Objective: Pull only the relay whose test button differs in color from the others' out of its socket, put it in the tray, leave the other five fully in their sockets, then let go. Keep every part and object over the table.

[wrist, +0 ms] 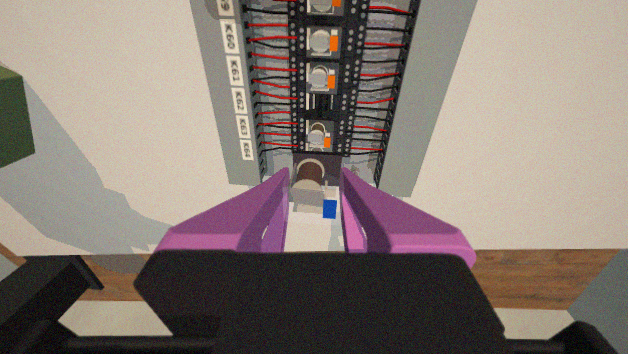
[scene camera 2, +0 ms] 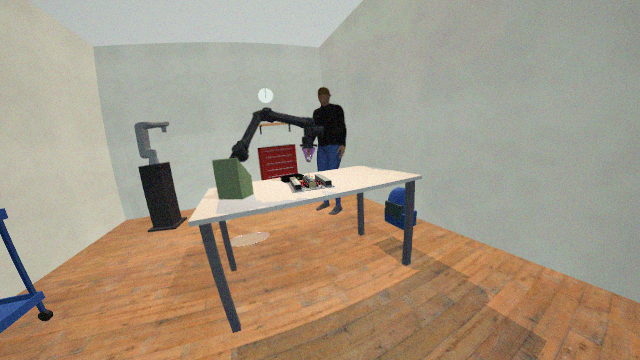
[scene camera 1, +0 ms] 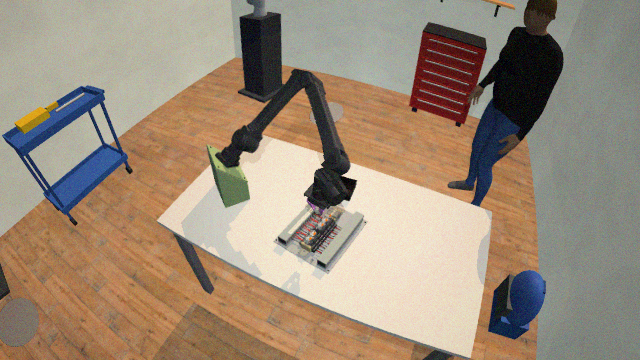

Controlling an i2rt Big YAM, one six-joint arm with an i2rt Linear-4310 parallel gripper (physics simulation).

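Places are measured from the arm's base along level axes (x left, y back, z up), in millimetres.
Pixels of known places: gripper, fingertip midpoint: (wrist: 314, 177) (scene camera 2: 308, 159) (scene camera 1: 318, 211); arm's base at its link origin: (scene camera 2: 230, 168) (scene camera 1: 226, 160).
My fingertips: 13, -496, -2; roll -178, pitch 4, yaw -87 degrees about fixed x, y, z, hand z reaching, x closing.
Ahead of a thing's pixels: the offset from my fingertips to its top centre, as dx, dy, dz. "pt": to the spot under its first point. Level surfaces: height alone.
My gripper (scene camera 1: 316, 208) (scene camera 2: 308, 159) (wrist: 314, 177) has purple fingers shut on the clear relay with the blue test button {+1, -1, +27} (wrist: 329, 209). It holds this relay above the relay panel (scene camera 1: 344, 240) (wrist: 435, 100), clear of the sockets. In the wrist view one empty socket {+14, +4, -142} (wrist: 322, 103) shows in the row, between a seated relay {+28, +4, -105} (wrist: 320, 77) and another seated relay {-29, +2, -105} (wrist: 317, 137), both with orange buttons. More orange-button relays sit farther up the row, partly cut off by the frame. The black tray {pt +332, +39, -171} (scene camera 1: 351, 188) (scene camera 2: 291, 177) is on the table behind the panel, partly hidden by the arm in scene camera 1.
A green angled block (scene camera 1: 234, 189) (scene camera 2: 227, 179) (wrist: 15, 120) stands at the arm's base, left of the panel. Grey wire ducts flank the relay row, with red and black wires between. The white table {dz -174} (scene camera 1: 415, 260) (scene camera 2: 360, 175) has its edge beyond the panel. A person (scene camera 1: 525, 80) stands behind the table.
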